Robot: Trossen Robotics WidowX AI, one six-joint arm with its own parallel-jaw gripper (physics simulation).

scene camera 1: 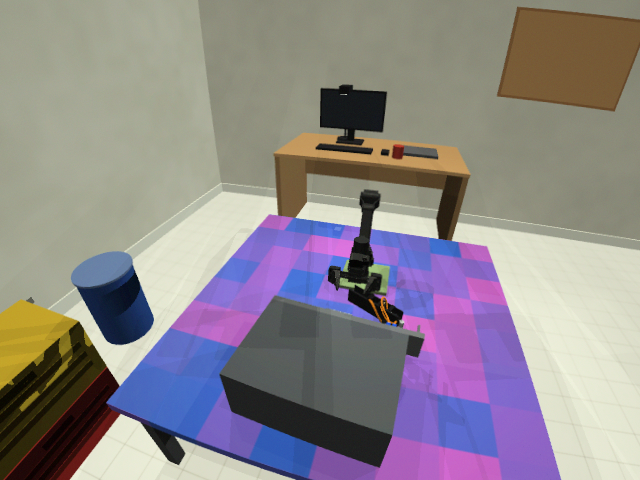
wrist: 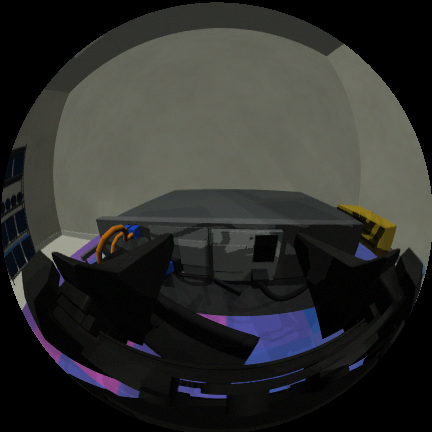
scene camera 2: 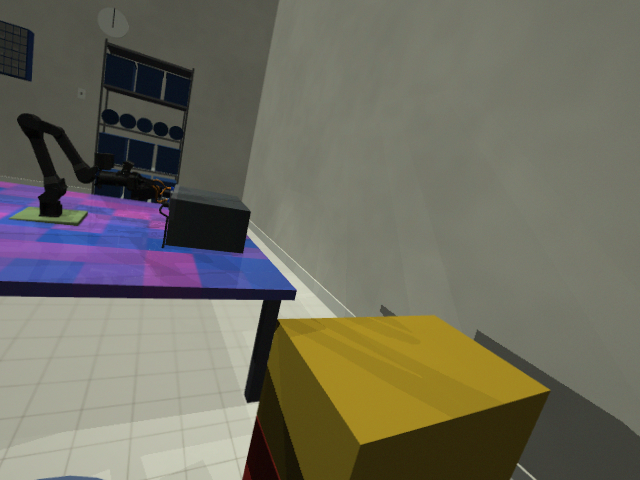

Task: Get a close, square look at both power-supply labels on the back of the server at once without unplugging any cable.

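The grey server stands on the table. In the wrist view its back faces the camera, with a pale grey panel and a second grey panel left of it. Both panels lie between my fingertips in that view; no label text is readable. A black power plug with a curving cable sits below the right panel. Orange cables run to a blue plug at the left. My gripper is open and empty, facing the server's back. Its left finger hides part of the back's left side.
A dark slanting arm lies beside the server's back and crosses low between my fingers. The patterned table carries both server and robot. A yellow cabinet and blue bin stand beyond its edge.
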